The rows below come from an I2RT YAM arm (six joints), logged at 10 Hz.
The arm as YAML. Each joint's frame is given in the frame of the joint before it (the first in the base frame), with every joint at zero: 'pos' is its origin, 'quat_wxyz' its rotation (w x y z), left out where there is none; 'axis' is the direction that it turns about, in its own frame. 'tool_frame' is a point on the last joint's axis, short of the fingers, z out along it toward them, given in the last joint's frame.
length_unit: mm
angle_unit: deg
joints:
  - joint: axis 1
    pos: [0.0, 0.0, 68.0]
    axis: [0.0, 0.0, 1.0]
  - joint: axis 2
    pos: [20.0, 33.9, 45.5]
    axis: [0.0, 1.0, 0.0]
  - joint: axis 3
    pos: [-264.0, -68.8, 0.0]
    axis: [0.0, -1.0, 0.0]
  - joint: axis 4
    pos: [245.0, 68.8, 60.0]
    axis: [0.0, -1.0, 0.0]
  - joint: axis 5
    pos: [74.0, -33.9, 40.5]
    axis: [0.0, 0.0, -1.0]
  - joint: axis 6
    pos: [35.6, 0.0, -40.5]
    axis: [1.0, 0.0, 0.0]
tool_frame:
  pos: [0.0, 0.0, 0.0]
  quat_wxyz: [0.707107, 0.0, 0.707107, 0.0]
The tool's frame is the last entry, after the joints.
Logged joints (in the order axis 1, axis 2, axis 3, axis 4, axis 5, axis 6), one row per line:
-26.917, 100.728, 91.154, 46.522, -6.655, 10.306
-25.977, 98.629, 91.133, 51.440, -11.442, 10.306
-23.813, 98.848, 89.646, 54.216, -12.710, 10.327
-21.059, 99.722, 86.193, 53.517, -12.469, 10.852
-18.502, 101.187, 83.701, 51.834, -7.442, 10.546
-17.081, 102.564, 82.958, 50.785, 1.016, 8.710
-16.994, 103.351, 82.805, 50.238, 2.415, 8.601
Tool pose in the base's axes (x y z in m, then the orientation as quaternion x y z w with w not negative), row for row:
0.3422, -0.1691, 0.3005, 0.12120, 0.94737, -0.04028, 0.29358
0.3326, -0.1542, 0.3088, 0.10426, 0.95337, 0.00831, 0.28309
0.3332, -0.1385, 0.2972, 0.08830, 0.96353, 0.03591, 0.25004
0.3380, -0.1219, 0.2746, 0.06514, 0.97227, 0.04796, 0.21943
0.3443, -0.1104, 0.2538, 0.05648, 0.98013, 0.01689, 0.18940
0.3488, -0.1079, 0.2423, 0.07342, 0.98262, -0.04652, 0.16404
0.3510, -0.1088, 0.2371, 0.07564, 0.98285, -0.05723, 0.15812
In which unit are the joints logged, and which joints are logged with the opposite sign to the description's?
The joints are logged in degrees. Opposite sign: axis 4, axis 6.
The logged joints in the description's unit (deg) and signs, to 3 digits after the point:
-26.917, 100.728, 91.154, -46.522, -6.655, -10.306
-25.977, 98.629, 91.133, -51.440, -11.442, -10.306
-23.813, 98.848, 89.646, -54.216, -12.710, -10.327
-21.059, 99.722, 86.193, -53.517, -12.469, -10.852
-18.502, 101.187, 83.701, -51.834, -7.442, -10.546
-17.081, 102.564, 82.958, -50.785, 1.016, -8.710
-16.994, 103.351, 82.805, -50.238, 2.415, -8.601

